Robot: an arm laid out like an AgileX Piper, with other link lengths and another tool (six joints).
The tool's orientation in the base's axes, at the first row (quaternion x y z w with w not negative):
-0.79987, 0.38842, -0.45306, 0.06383
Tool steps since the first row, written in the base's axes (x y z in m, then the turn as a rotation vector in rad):
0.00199, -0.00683, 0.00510, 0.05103, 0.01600, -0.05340
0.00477, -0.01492, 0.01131, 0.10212, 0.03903, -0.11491
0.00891, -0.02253, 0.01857, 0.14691, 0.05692, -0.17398
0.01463, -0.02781, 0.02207, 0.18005, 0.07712, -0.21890
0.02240, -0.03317, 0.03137, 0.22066, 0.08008, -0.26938
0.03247, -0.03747, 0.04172, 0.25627, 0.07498, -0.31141
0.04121, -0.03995, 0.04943, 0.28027, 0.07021, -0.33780
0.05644, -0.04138, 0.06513, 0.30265, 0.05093, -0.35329
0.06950, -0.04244, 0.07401, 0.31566, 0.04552, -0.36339
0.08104, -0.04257, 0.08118, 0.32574, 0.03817, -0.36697
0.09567, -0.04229, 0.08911, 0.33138, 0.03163, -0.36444
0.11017, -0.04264, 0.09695, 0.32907, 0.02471, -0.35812
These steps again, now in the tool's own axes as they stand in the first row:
0.00866, 0.00128, 0.00028, -0.03224, -0.01555, 0.06656
0.01914, 0.00247, 0.00085, -0.07471, -0.03231, 0.13613
0.03040, 0.00210, 0.00173, -0.11386, -0.04307, 0.20068
0.03800, 0.00093, 0.00545, -0.14837, -0.05529, 0.24741
0.05016, -0.00398, 0.00740, -0.17278, -0.05730, 0.30746
0.06296, -0.01138, 0.01025, -0.18745, -0.05476, 0.36074
0.07237, -0.01810, 0.01316, -0.19512, -0.05301, 0.39586
0.08832, -0.03282, 0.01618, -0.18605, -0.04528, 0.42701
0.09879, -0.04348, 0.02140, -0.18545, -0.04430, 0.44431
0.10704, -0.05315, 0.02620, -0.17997, -0.04328, 0.45603
0.11642, -0.06519, 0.03285, -0.17220, -0.04309, 0.46056
0.12612, -0.07668, 0.03961, -0.16390, -0.03988, 0.45683

